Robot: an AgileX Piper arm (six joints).
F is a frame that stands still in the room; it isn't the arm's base.
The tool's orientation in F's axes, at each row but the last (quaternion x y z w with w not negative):
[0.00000 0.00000 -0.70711 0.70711]
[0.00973 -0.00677 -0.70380 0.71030]
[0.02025 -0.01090 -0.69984 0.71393]
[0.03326 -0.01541 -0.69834 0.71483]
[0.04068 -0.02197 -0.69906 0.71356]
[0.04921 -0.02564 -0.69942 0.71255]
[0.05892 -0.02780 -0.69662 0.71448]
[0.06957 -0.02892 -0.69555 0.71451]
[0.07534 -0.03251 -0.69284 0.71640]
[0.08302 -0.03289 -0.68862 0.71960]
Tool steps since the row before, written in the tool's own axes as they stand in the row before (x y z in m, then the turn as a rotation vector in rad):
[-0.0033 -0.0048 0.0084 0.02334 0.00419 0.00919]
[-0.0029 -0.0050 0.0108 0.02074 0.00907 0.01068]
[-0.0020 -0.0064 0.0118 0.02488 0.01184 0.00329]
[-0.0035 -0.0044 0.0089 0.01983 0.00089 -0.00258]
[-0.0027 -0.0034 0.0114 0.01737 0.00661 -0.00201]
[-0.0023 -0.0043 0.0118 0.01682 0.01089 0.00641]
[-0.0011 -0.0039 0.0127 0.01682 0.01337 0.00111]
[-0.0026 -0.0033 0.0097 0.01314 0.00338 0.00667]
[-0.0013 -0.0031 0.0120 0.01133 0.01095 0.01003]
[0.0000 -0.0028 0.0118 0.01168 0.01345 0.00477]
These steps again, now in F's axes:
[-0.0048 0.0033 0.0084 0.00419 -0.02334 0.00919]
[-0.0053 0.0028 0.0107 0.00901 -0.02070 0.01080]
[-0.0070 0.0017 0.0115 0.01218 -0.02469 0.00349]
[-0.0051 0.0032 0.0087 0.00154 -0.01973 -0.00300]
[-0.0045 0.0023 0.0111 0.00714 -0.01718 -0.00186]
[-0.0056 0.0018 0.0113 0.01049 -0.01684 0.00698]
[-0.0054 0.0004 0.0122 0.01360 -0.01655 0.00203]
[-0.0047 0.0019 0.0093 0.00283 -0.01343 0.00634]
[-0.0049 0.0005 0.0114 0.00973 -0.01162 0.01092]
[-0.0047 -0.0010 0.0112 0.01306 -0.01148 0.00613]

